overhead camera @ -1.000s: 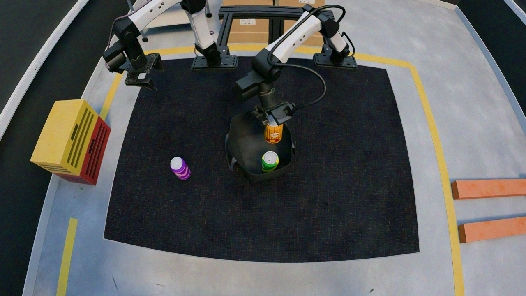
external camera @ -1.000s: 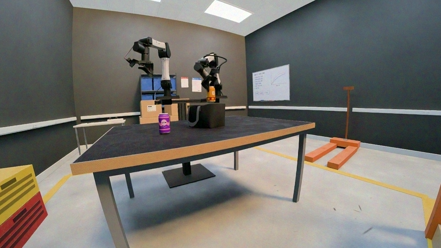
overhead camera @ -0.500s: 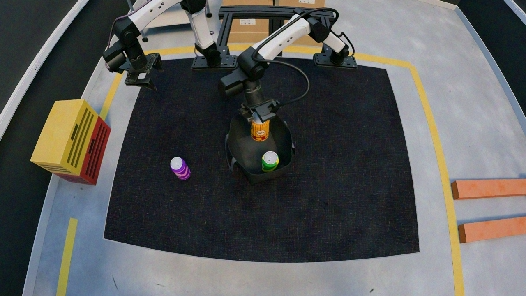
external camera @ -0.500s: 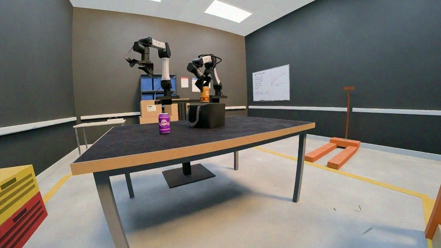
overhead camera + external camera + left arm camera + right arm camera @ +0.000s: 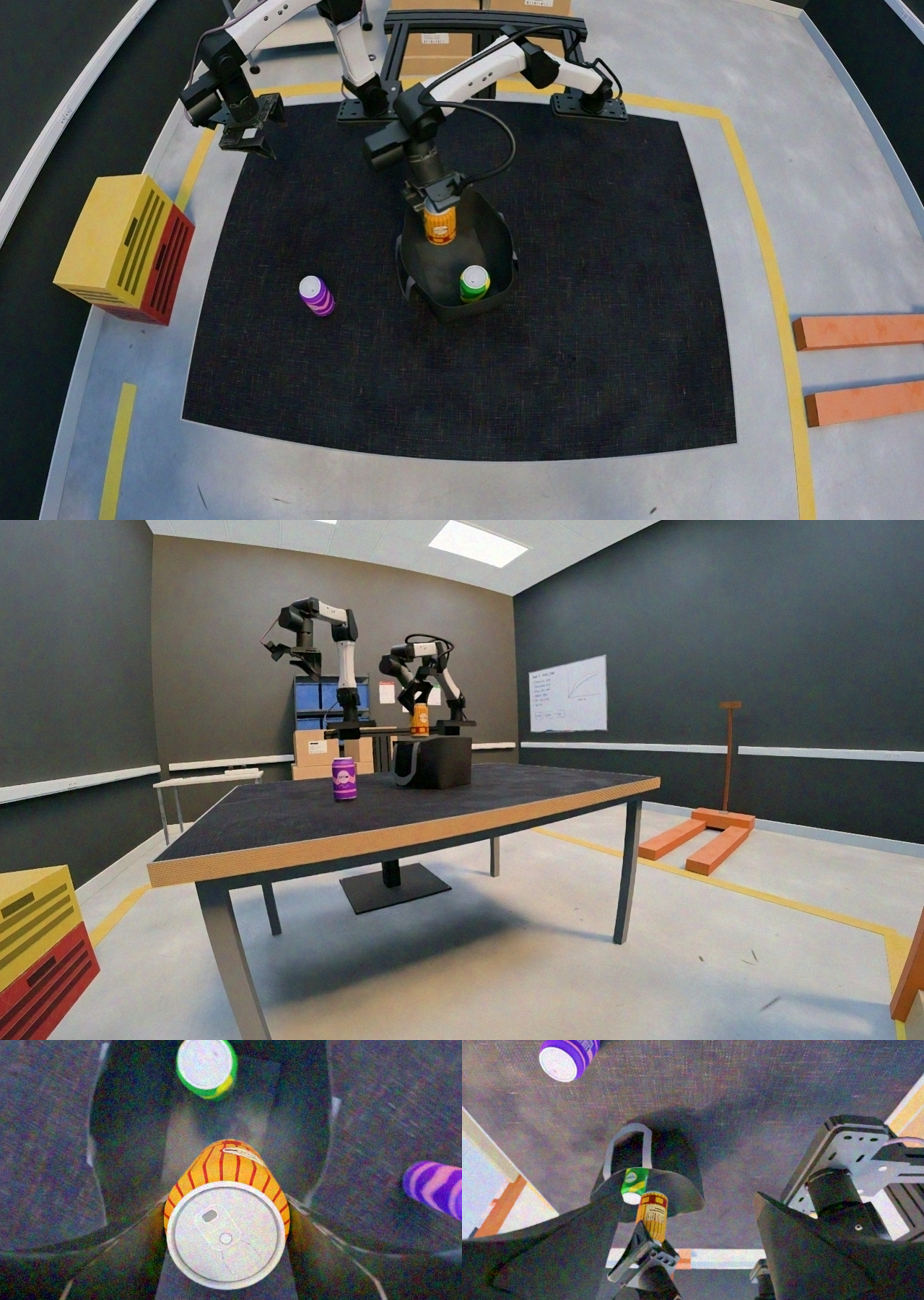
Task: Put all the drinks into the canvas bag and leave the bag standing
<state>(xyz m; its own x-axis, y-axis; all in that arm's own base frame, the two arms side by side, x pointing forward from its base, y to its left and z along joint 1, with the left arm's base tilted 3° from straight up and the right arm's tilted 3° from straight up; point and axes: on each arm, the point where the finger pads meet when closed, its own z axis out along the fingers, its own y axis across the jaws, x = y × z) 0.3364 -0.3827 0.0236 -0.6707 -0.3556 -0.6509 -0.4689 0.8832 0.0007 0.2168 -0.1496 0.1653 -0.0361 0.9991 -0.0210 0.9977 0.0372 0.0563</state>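
Note:
Now: left hand 19 cm above the green can, 8 cm short of it and 7 cm to the right of it. The rest, counted from my left hand: orange can 3 cm below; then purple can 31 cm to the right, 20 cm below, 10 cm ahead.

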